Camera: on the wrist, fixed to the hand. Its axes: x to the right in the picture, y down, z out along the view.
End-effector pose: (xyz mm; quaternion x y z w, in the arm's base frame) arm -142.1 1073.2 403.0 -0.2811 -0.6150 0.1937 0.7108
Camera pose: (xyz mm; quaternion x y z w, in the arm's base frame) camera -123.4 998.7 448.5 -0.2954 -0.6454 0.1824 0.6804
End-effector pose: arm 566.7 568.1 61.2 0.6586 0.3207 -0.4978 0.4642
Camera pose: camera 498.7 623.9 46.3 0.6255 0.3214 -0.5107 0.4946
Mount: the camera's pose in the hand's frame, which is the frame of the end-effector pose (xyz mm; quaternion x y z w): -8.3 -84.8 -26.5 -0.0316 -0.0344 -0.0019 0.9989
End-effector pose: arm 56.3 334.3 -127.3 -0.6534 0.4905 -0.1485 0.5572
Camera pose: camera 73.1 316.9 -41.4 -0.6763 0.4742 -0.1114 0.5525
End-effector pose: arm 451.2 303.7 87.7 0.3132 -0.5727 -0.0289 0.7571
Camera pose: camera 498.5 250.7 33.7 0.2890 -0.5966 -0.0592 0.7464
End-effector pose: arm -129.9 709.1 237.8 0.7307 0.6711 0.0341 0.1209
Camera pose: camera -218.8 710.3 245.5 0.7260 0.6665 0.0299 0.1670
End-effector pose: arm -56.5 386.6 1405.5 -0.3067 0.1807 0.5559 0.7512
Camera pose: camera 22.9 346.6 1412.8 -0.3113 0.1365 0.5701 0.7479
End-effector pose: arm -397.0 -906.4 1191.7 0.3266 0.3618 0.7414 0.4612
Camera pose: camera -377.7 -893.8 1105.5 0.3365 0.3227 0.7399 0.4849
